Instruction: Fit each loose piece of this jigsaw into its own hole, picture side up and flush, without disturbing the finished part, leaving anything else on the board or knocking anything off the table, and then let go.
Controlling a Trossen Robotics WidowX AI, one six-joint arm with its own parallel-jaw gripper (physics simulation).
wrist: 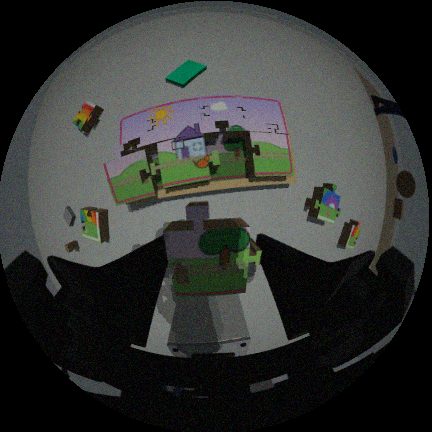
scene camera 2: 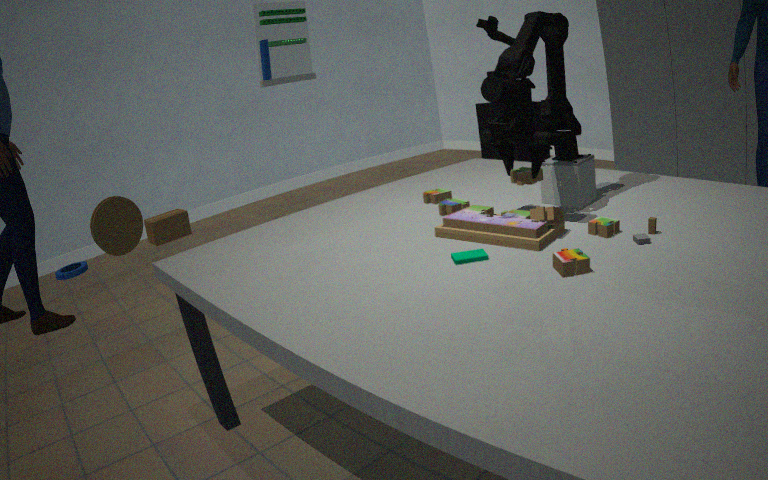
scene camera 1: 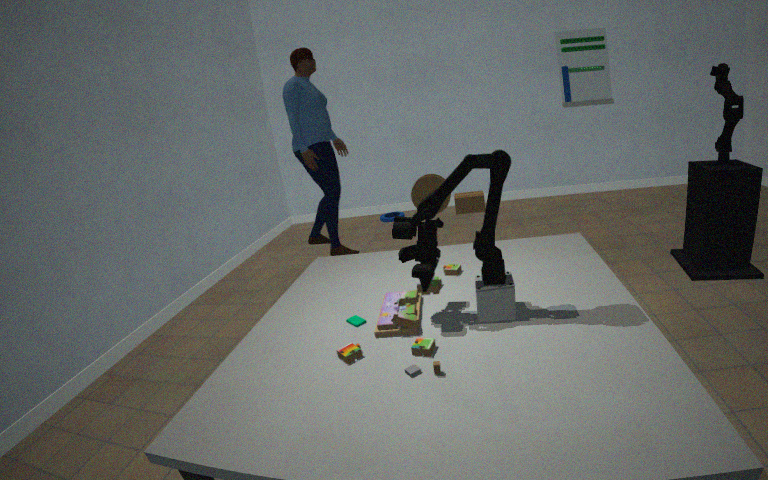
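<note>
My gripper [scene camera 1: 424, 286] [scene camera 2: 522, 173] [wrist: 213, 239] is shut on the tree piece [wrist: 215, 275], which shows a dark green tree and grass, picture side up. It hangs between the jigsaw board [scene camera 2: 487, 237] [wrist: 225, 186] and the arm's base. The board's middle has a dark recess with a tree print [wrist: 232, 162]. The house piece [wrist: 190, 150] lies left of this recess in the wrist view; whether it is flush I cannot tell. A grass corner piece [wrist: 132, 181] at the board's left stands raised and askew. The purple sky part [scene camera 1: 389, 308] [wrist: 185, 117] lies along the far side.
Rainbow-coloured jigsaw pieces [scene camera 1: 349, 352] [scene camera 2: 603, 226] [wrist: 327, 205] lie on both sides of the board. A green slab [scene camera 1: 356, 320] [scene camera 2: 469, 256] [wrist: 186, 73] lies beyond it. A grey block [scene camera 1: 412, 370] [scene camera 2: 641, 238] and a small brown block [scene camera 1: 436, 367] [scene camera 2: 652, 225] lie to one side.
</note>
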